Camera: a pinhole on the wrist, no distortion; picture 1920 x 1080 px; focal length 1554.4 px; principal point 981.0 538.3 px. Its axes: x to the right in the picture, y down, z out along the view. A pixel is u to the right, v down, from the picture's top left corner.
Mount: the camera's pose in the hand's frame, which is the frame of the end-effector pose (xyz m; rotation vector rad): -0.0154 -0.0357 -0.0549 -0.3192 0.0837 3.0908
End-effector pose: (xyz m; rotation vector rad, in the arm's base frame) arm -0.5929 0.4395 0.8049 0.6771 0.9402 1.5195
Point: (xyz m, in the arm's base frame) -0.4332 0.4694 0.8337
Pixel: 523 790
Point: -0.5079 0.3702 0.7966
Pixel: 1527 833
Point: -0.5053 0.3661 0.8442
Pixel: 1465 380
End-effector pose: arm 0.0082 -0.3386 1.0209 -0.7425 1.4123 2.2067
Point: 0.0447 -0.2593 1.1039
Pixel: 1274 247
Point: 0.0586 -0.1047 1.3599
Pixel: 1525 96
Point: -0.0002 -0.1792 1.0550
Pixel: 582 610
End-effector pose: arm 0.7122 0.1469 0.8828 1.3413 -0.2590 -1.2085
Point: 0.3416 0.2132 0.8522
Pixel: outside the picture
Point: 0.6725 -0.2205 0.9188
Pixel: outside the picture
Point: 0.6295 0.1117 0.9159
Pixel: 756 316
